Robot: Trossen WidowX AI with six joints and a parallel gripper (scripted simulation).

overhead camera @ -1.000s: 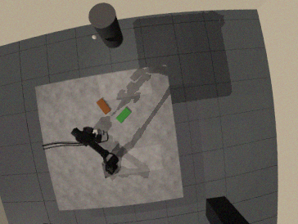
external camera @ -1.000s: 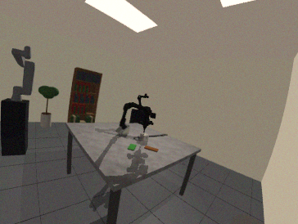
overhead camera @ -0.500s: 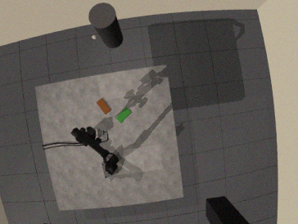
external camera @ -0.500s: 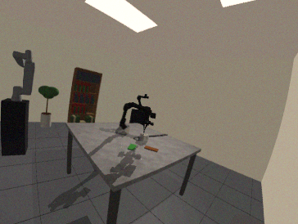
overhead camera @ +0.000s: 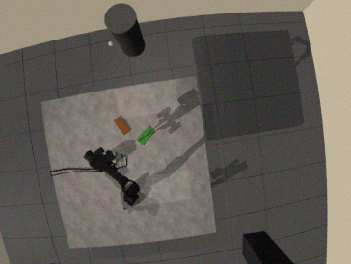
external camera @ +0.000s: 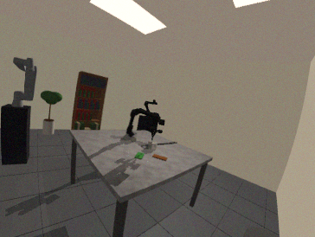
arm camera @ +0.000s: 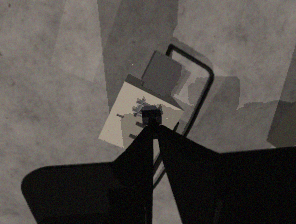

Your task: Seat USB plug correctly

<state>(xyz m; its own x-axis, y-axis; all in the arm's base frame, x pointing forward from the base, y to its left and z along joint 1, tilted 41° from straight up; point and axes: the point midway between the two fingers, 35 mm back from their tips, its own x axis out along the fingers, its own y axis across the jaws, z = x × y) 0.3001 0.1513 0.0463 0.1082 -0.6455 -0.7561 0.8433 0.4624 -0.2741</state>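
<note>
Right now my gripper tip is 2 cm above the dark USB plug. From my gripper tip the other things lie so: orange block: 24 cm ahead, 13 cm below, 6 cm to the right; then green block: 24 cm to the right, 15 cm ahead, 13 cm below.
</note>
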